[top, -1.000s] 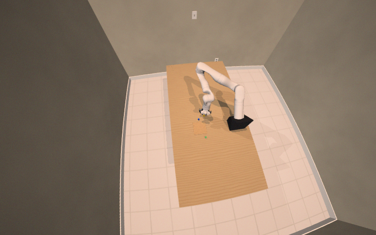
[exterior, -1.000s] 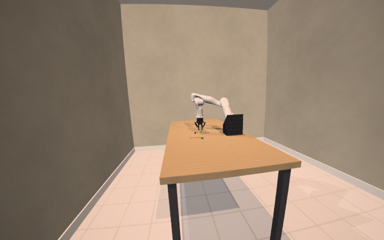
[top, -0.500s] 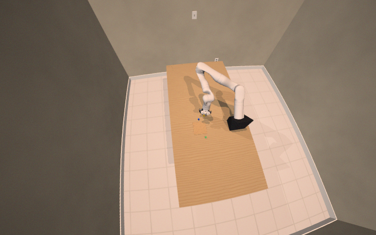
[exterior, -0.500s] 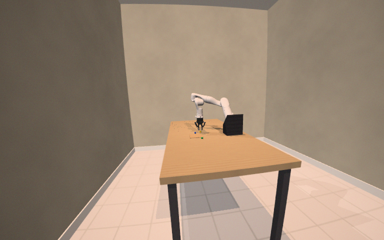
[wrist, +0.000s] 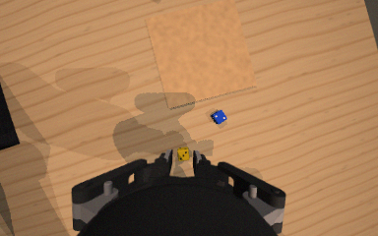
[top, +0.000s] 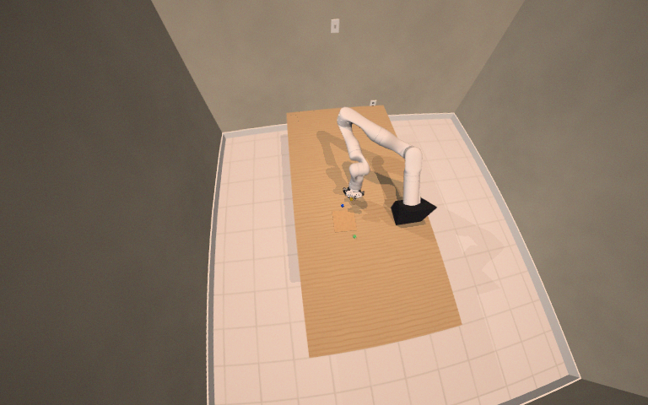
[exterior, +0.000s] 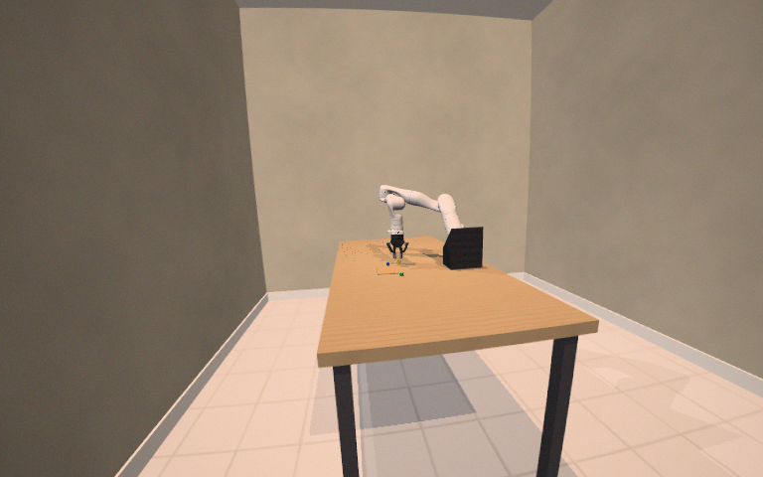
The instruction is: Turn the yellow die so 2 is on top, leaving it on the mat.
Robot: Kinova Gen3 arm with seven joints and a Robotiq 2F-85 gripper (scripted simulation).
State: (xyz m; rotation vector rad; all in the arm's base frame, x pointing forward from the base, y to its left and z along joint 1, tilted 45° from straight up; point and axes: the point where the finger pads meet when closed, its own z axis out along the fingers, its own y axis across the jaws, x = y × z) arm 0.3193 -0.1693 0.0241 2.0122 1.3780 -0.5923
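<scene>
The yellow die is 40 mm below my hand. Round my hand: green die 250 mm to the left, 40 mm below, 30 mm ahead; then blue die 70 mm ahead, 40 mm below, 30 mm to the left; then tan mat 140 mm to the left, 70 mm ahead, 40 mm below.
</scene>
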